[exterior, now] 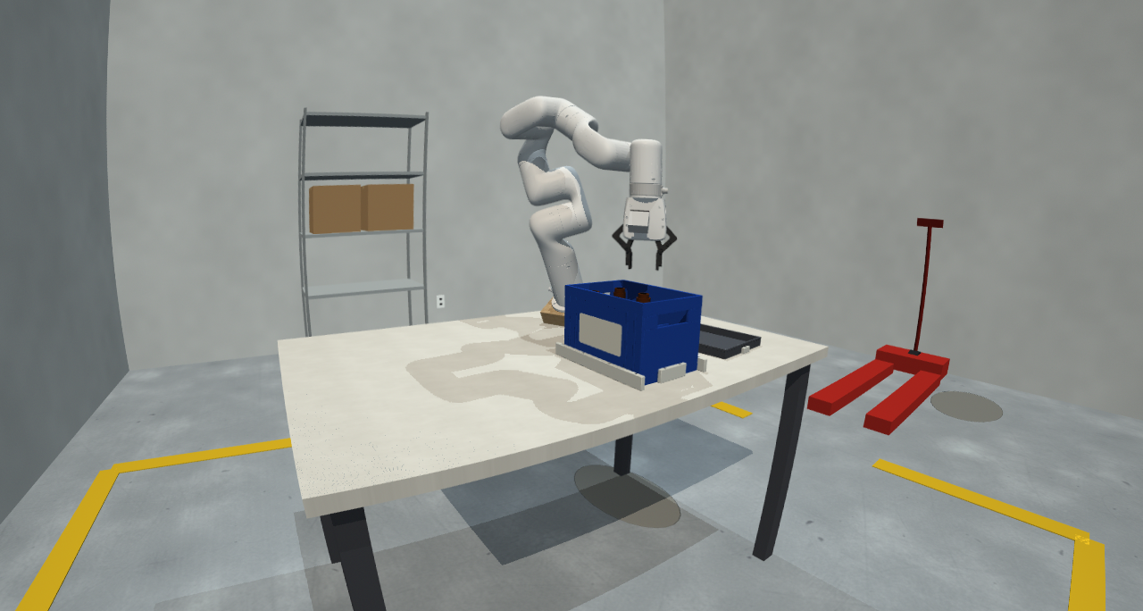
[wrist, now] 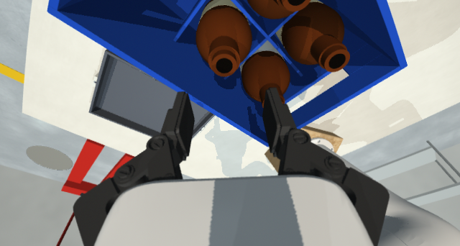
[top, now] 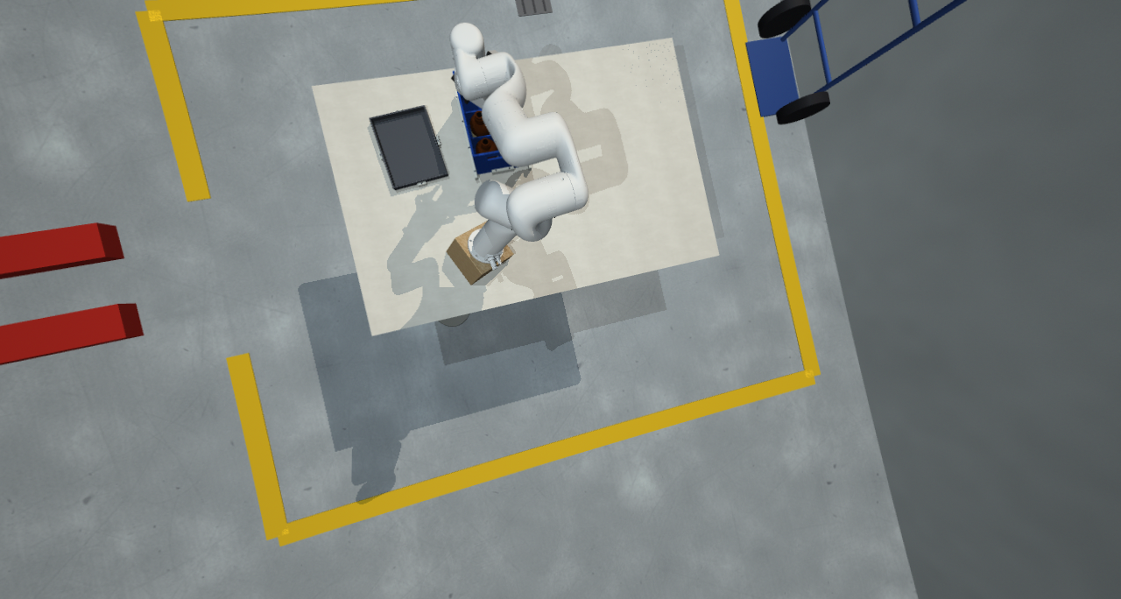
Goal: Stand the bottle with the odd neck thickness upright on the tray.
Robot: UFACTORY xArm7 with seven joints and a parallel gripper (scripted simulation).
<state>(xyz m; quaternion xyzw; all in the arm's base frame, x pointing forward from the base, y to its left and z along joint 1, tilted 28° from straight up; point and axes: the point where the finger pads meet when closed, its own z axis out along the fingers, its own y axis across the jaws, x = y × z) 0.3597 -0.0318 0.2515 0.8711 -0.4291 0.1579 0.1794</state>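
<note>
Now: the blue crate 15 cm below my hand and 4 cm to the right of it. The rest, counted from my hand: dark grey tray 25 cm to the left, 22 cm below, 4 cm ahead.
</note>
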